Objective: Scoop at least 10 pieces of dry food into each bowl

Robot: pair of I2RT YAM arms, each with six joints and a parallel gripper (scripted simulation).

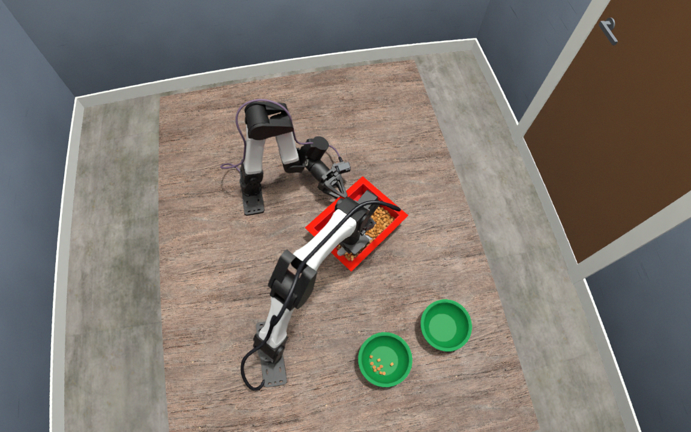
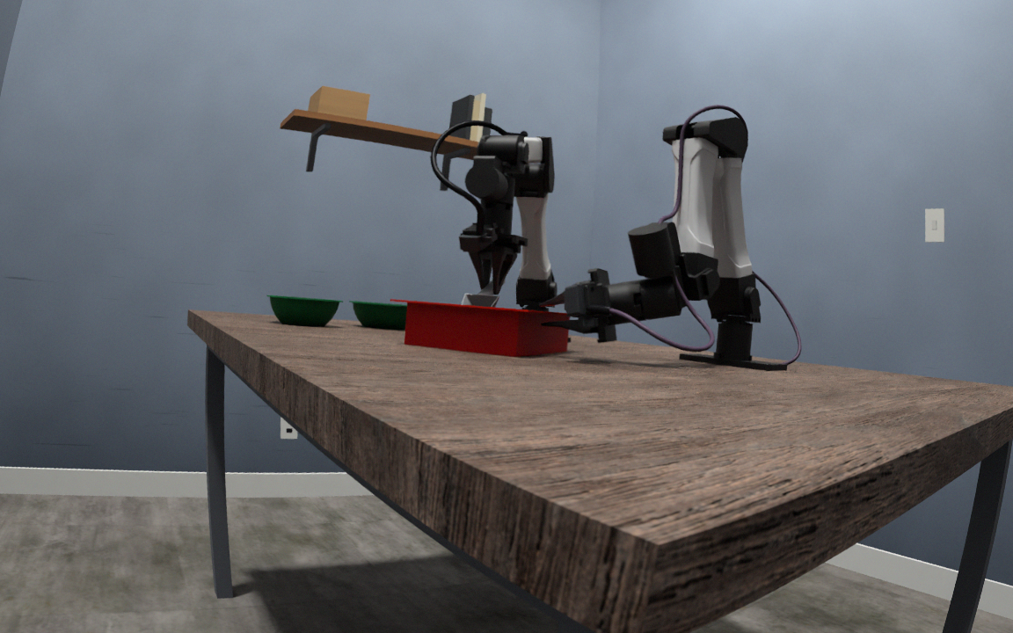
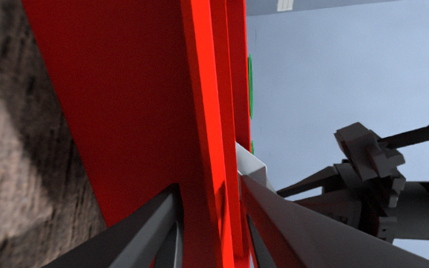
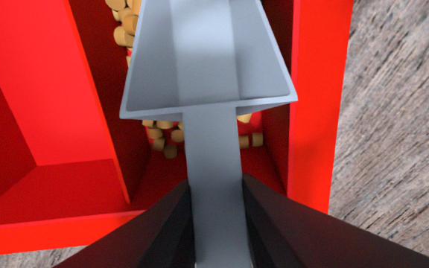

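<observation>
My right gripper is now 3 cm short of the grey scoop, 2 cm to the right of it and 3 cm above it. Round my right hand: red box (5 cm ahead, 9 cm to the left, 5 cm below).
</observation>
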